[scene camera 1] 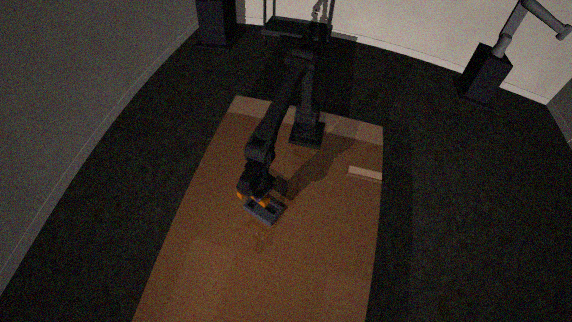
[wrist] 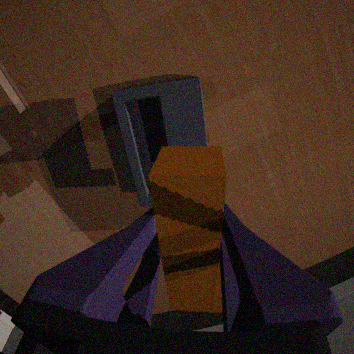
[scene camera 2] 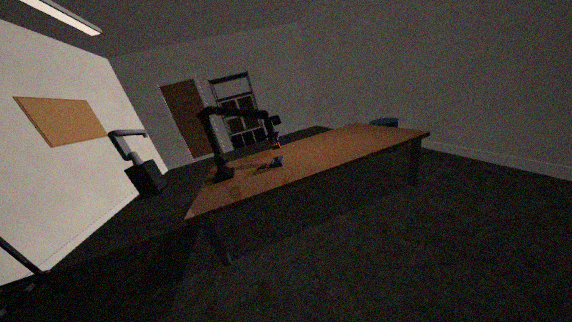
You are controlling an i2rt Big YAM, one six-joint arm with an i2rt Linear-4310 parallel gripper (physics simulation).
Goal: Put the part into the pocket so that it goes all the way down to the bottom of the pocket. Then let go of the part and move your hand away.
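Frame: origin at the arm's base, x ahead, y left, z up, level; millimetres.
Seen in the pictures: gripper, between the fingertips: (scene camera 1: 260, 198) (wrist: 191, 211); arm's base, origin of its link: (scene camera 1: 307, 131) (scene camera 2: 224, 173).
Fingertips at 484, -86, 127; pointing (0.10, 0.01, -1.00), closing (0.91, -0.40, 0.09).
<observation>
Pixels of each thing's top centre, then the offset from my fingertips to it, as dx, dy, dz. Level surfaces: height alone.
- orange part, centre of its top: (wrist: 221, 269) (scene camera 1: 252, 194) (scene camera 2: 276, 142) +5, -25, +24
- blue-grey block with the pocket, centre of its top: (wrist: 165, 150) (scene camera 1: 262, 206) (scene camera 2: 277, 159) -25, -1, -119
- wooden table, height of its surface: dz -156
The orange part (scene camera 1: 263, 202) (scene camera 2: 276, 145) (wrist: 192, 200) is a long block held between the purple fingers of my gripper (scene camera 2: 276, 142) (wrist: 191, 211), which is shut on it. The blue-grey block with the pocket (scene camera 1: 274, 218) (scene camera 2: 278, 161) (wrist: 185, 112) sits on the table. Its dark rectangular pocket (wrist: 153, 120) opens upward. In scene camera 2 the part hangs above the block with a gap between them. In the wrist view the part's lower end covers the near part of the block and pocket, and the pocket's long side runs slightly tilted to the part.
The wooden table (scene camera 1: 300, 260) (scene camera 2: 350, 145) carries the arm's base (scene camera 1: 306, 131) (scene camera 2: 223, 173) at one end. A pale strip (scene camera 1: 365, 173) lies near the table's right edge in scene camera 1. Shadows of the arm fall beside the block. The picture is dark and grainy.
</observation>
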